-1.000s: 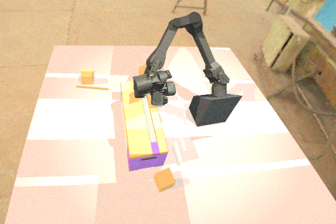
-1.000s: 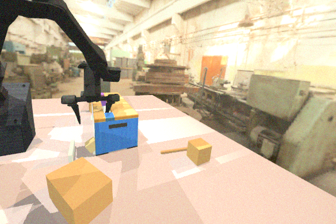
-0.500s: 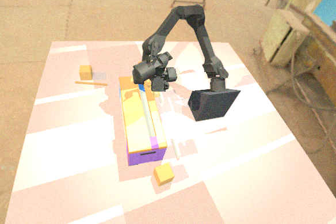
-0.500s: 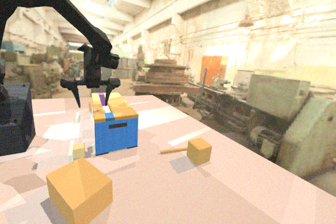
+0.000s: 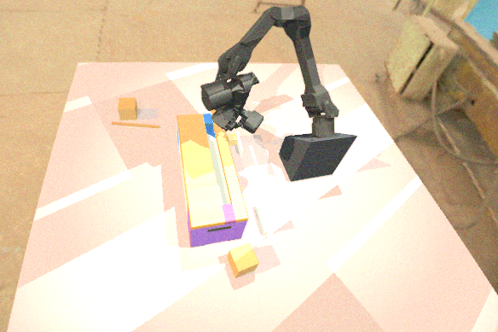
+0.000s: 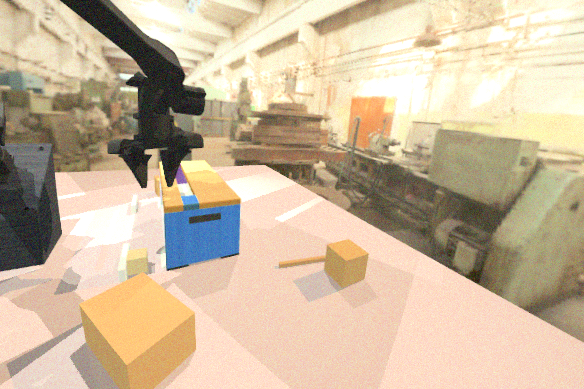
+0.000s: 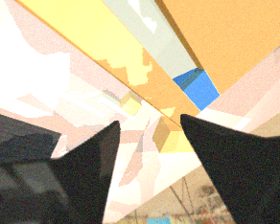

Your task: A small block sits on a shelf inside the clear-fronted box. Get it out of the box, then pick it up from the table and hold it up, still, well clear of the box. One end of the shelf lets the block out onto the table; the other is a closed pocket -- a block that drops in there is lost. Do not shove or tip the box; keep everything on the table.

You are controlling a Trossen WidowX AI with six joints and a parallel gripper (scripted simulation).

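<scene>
The small block is 4 cm behind my gripper tip, 3 cm to the right of it and 13 cm below it. Also, from my gripper tip: long box: 5 cm ahead, 13 cm to the left, 8 cm below; thin orange stick: 29 cm ahead, 17 cm to the right, 14 cm below.
</scene>
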